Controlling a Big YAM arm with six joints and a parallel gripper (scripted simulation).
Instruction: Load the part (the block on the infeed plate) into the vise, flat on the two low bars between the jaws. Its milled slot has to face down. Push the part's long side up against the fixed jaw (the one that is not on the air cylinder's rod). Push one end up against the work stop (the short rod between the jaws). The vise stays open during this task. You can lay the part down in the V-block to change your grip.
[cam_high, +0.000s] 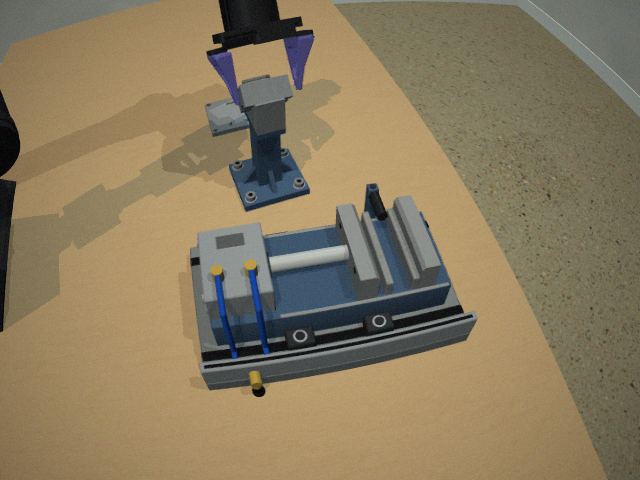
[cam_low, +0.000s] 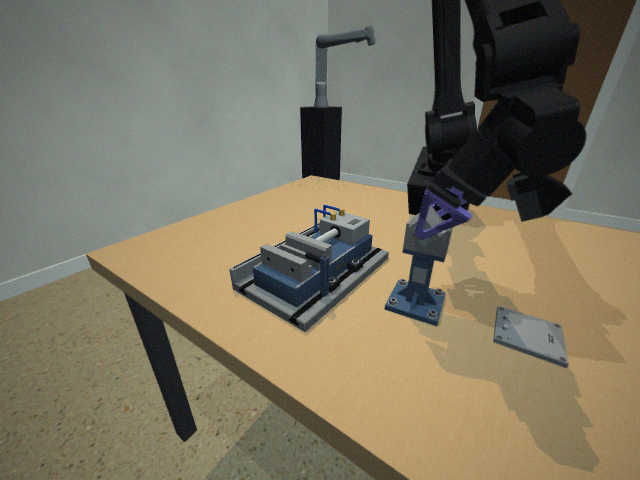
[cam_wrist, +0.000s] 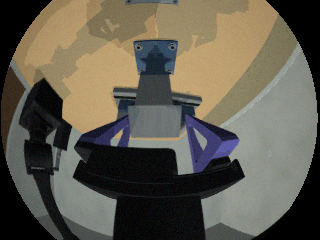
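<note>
The grey part is 1 cm below my hand. The rest, counted from my hand: cylinder rod 1 cm ahead, 20 cm to the right, 8 cm below; v-block stand 1 cm behind, 10 cm below; black work stop 10 cm ahead, 15 cm to the right, 7 cm below.
</note>
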